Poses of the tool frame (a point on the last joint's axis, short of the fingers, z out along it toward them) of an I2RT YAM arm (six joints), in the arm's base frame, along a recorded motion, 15 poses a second.
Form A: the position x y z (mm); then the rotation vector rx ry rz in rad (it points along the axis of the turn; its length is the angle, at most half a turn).
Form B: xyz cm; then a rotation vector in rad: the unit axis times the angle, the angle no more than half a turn. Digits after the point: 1 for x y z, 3 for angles.
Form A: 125, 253, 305, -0.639, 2.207, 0.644
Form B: 12.5, 25.3, 30.5, -0.639, 2.207, 0.644
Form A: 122, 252, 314, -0.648, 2.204, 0.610
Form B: 12.2, 25.2, 31.4, -0.648, 2.204, 0.610
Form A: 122, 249, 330, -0.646, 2.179, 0.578
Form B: 12.2, 24.9, 33.0, -0.646, 2.179, 0.578
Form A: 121, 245, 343, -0.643, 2.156, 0.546
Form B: 12.1, 24.5, 34.3, -0.643, 2.156, 0.546
